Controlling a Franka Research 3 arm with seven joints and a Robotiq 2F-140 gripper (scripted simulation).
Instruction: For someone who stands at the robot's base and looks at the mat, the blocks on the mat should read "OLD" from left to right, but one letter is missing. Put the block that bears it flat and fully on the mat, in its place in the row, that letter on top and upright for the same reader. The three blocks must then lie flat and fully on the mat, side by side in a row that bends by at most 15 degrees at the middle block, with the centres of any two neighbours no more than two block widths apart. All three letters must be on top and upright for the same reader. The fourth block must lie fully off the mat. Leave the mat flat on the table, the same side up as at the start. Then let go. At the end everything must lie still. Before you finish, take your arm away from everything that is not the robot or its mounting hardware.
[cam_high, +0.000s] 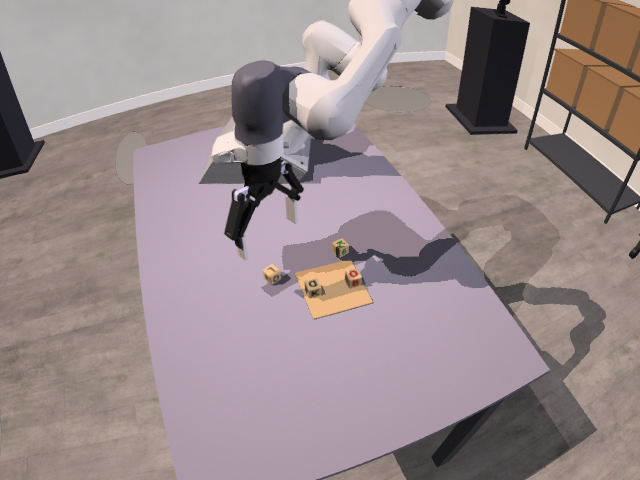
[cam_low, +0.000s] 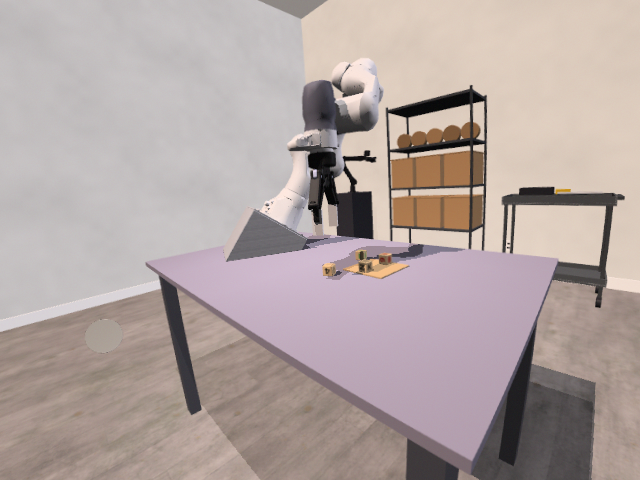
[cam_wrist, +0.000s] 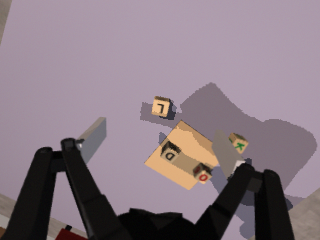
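Right now my hand is 12 cm above the wooden block. Round my hand: tan mat 14 cm below, 13 cm to the left, 6 cm ahead.
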